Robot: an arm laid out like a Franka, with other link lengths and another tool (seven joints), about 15 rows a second.
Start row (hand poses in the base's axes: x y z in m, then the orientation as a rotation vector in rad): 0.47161, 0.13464, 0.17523, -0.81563, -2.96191, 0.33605
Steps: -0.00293, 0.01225, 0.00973, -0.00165, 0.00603, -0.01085; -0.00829, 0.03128, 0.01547, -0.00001, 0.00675, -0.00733; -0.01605, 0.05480, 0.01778, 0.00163, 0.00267, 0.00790; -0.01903, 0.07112, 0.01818, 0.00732, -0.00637, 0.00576; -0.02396, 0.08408, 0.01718, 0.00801, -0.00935, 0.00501; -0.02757, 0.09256, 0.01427, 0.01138, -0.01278, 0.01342; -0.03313, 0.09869, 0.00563, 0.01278, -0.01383, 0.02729; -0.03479, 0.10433, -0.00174, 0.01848, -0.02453, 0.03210; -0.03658, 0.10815, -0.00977, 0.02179, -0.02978, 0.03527; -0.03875, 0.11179, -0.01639, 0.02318, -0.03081, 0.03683; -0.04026, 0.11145, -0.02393, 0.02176, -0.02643, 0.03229; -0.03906, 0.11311, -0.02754, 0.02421, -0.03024, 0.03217; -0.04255, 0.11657, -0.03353, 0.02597, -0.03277, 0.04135; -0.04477, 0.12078, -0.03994, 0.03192, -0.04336, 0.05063
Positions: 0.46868, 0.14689, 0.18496, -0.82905, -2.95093, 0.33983; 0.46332, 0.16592, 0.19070, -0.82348, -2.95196, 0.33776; 0.45556, 0.18944, 0.19301, -0.80288, -2.96331, 0.33481; 0.45258, 0.20576, 0.19341, -0.80908, -2.97013, 0.32332; 0.44765, 0.21872, 0.19241, -0.81131, -2.97244, 0.32130; 0.44404, 0.22720, 0.18950, -0.80007, -2.97955, 0.31555; 0.43848, 0.23333, 0.18086, -0.78004, -2.98727, 0.31377; 0.43682, 0.23897, 0.17349, -0.77664, -2.99901, 0.30195; 0.43503, 0.24279, 0.16546, -0.77370, -3.00509, 0.29537; 0.43286, 0.24643, 0.15884, -0.77166, -3.00667, 0.29300; 0.43135, 0.24609, 0.15130, -0.77676, -3.00055, 0.29636; 0.43255, 0.24775, 0.14769, -0.77818, -3.00377, 0.29140; 0.42906, 0.25121, 0.14170, -0.76546, -3.01040, 0.28833; 0.42684, 0.25542, 0.13529, -0.75523, -3.02405, 0.27621
